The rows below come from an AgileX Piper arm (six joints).
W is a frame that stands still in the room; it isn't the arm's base.
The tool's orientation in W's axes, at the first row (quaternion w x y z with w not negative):
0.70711 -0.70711 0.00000 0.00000
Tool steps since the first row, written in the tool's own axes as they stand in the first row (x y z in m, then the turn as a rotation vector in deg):
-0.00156 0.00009 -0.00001 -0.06 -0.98 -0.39
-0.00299 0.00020 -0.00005 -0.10 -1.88 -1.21
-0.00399 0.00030 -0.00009 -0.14 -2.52 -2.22
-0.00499 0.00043 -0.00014 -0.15 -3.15 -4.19
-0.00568 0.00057 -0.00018 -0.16 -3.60 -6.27
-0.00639 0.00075 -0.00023 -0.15 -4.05 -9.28
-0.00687 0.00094 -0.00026 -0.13 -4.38 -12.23
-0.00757 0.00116 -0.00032 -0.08 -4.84 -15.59
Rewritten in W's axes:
-0.00156 -0.00001 -0.00009 -0.06 -0.39 0.98
-0.00299 -0.00005 -0.00020 -0.10 -1.21 1.88
-0.00399 -0.00009 -0.00030 -0.14 -2.22 2.52
-0.00499 -0.00014 -0.00043 -0.15 -4.19 3.15
-0.00568 -0.00018 -0.00057 -0.16 -6.27 3.60
-0.00639 -0.00023 -0.00075 -0.15 -9.28 4.05
-0.00687 -0.00026 -0.00094 -0.13 -12.23 4.38
-0.00757 -0.00032 -0.00116 -0.08 -15.59 4.84

